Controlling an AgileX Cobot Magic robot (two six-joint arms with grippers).
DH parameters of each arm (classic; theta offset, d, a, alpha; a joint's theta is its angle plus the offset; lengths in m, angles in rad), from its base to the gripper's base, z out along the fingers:
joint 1: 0 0.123 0 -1.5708
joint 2: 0.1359 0 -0.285 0
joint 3: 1.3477 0 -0.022 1.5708
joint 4: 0 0.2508 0 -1.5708
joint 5: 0 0 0.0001 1.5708
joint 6: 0 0.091 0 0
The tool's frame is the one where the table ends.
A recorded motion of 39 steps. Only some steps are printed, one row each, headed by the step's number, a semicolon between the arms.
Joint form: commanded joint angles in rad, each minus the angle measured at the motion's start. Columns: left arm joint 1, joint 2, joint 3, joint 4, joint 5, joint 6; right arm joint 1, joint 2, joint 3, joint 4, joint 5, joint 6.
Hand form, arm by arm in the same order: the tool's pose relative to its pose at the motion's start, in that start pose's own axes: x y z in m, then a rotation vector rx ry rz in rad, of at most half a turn. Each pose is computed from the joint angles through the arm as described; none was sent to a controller.
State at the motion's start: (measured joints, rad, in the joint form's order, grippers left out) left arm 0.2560 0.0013 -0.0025 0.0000 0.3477 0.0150; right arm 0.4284 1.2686 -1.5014 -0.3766 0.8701 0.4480
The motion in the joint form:
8: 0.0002 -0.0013 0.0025 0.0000 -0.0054 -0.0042; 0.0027 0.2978 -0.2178 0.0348 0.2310 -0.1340
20: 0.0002 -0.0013 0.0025 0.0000 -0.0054 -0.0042; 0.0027 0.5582 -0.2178 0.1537 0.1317 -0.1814
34: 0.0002 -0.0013 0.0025 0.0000 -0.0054 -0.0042; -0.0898 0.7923 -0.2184 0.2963 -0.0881 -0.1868
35: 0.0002 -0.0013 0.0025 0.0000 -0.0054 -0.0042; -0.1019 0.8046 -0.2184 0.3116 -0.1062 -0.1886
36: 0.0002 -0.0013 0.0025 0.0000 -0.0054 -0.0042; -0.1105 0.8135 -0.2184 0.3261 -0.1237 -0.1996
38: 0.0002 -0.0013 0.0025 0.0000 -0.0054 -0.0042; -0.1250 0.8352 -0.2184 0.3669 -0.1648 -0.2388
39: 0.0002 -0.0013 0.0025 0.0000 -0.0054 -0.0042; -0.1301 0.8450 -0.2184 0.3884 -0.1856 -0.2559
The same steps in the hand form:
8: 0.0003 0.0000 0.0002 -0.0002 -0.0042 -0.0043; 0.0020 0.0229 0.0803 0.0701 0.3007 -0.1388
20: 0.0003 0.0000 0.0002 -0.0002 -0.0042 -0.0043; 0.0553 0.0541 0.1835 -0.0137 0.4925 -0.1703
34: 0.0003 0.0000 0.0002 -0.0002 -0.0042 -0.0043; 0.1093 0.0393 0.2794 -0.0504 0.5446 -0.0201
35: 0.0003 0.0000 0.0002 -0.0002 -0.0042 -0.0043; 0.1117 0.0354 0.2850 -0.0514 0.5416 0.0001
36: 0.0003 0.0000 0.0002 -0.0002 -0.0042 -0.0043; 0.1132 0.0328 0.2891 -0.0571 0.5354 0.0088
38: 0.0003 0.0000 0.0002 -0.0002 -0.0042 -0.0043; 0.1176 0.0296 0.2983 -0.0792 0.5214 0.0186
39: 0.0003 0.0000 0.0002 -0.0002 -0.0042 -0.0043; 0.1195 0.0288 0.3024 -0.0908 0.5129 0.0259

